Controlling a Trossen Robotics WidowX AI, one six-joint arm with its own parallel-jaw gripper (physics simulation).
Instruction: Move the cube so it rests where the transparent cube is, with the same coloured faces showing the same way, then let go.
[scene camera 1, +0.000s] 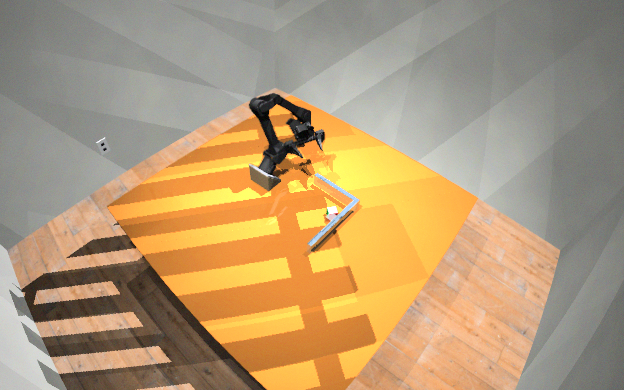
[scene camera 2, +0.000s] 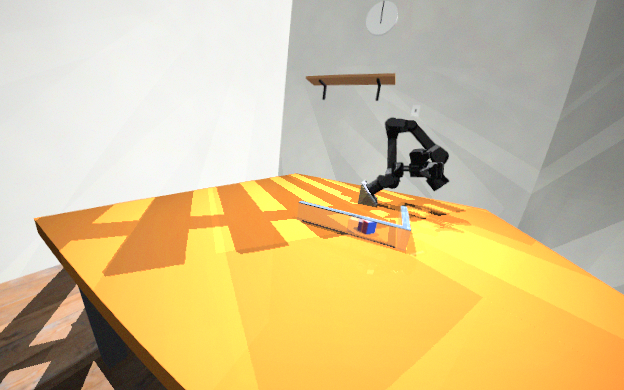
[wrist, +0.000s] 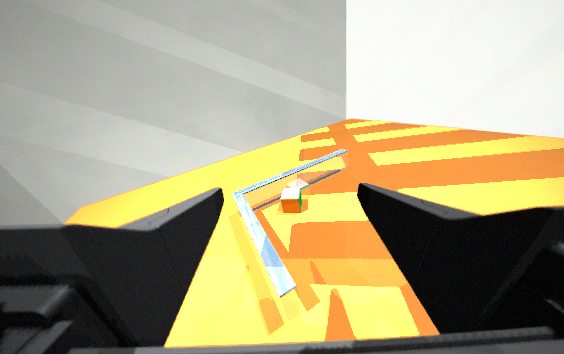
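Seen in the pictures: gripper, fingertip midpoint: (scene camera 1: 312, 154) (scene camera 2: 406, 172) (wrist: 290, 191); arm's base, origin of the base link: (scene camera 1: 264, 171) (scene camera 2: 369, 190).
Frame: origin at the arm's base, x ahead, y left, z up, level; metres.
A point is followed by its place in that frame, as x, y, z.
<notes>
The solid cube (scene camera 1: 332, 210) {0.363, 0.031, -0.021} (scene camera 2: 369, 227) (wrist: 291, 201) {0.343, 0.043, -0.029} rests on the table inside the corner of a clear L-shaped wall. In the wrist view its top is white, its near face orange and its right face green; scene camera 2 shows blue and red faces through the wall. The transparent cube (scene camera 1: 331, 217) {0.382, -0.001, -0.022} (scene camera 2: 354, 223) (wrist: 300, 183) {0.377, -0.004, -0.022} is pale and stands right beside the solid one, behind it in the wrist view, close to the wall; its face colours are hard to tell. My gripper (scene camera 1: 312, 152) {0.174, 0.124, 0.121} (scene camera 2: 439, 184) (wrist: 290, 191) {0.174, 0.124, 0.121} is open and empty, above the table and well back from both cubes.
The clear wall (scene camera 1: 356, 201) {0.420, 0.125, -0.002} (scene camera 2: 406, 229) {0.425, 0.132, -0.003} (wrist: 237, 193) {0.415, 0.132, -0.002} has two upright panels with blue-white top edges meeting at a corner. One panel runs behind the cubes in the wrist view, the other comes towards the gripper on the left. The orange table (scene camera 1: 400, 240) {0.665, 0.116, -0.062} (scene camera 2: 350, 310) {0.676, 0.048, -0.061} carries striped shadows.
</notes>
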